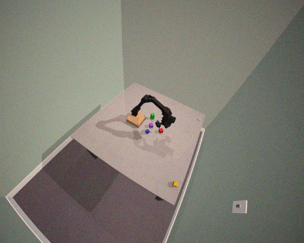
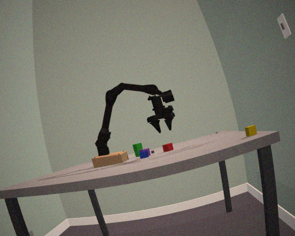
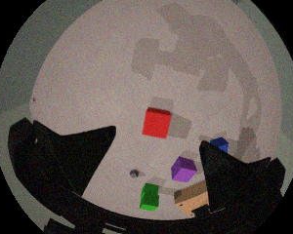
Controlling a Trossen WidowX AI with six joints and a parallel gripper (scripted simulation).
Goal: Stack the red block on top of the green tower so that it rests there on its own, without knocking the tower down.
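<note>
Right now my gripper tip is 9 cm above the red block, 1 cm to the right of it and 1 cm past it. Round my gripper tip: purple block: 14 cm behind, 9 cm below, 3 cm to the left; then tiny dark object: 15 cm to the left, 11 cm below, 10 cm behind; then blue block: 15 cm behind, 10 cm below, 7 cm to the right.
</note>
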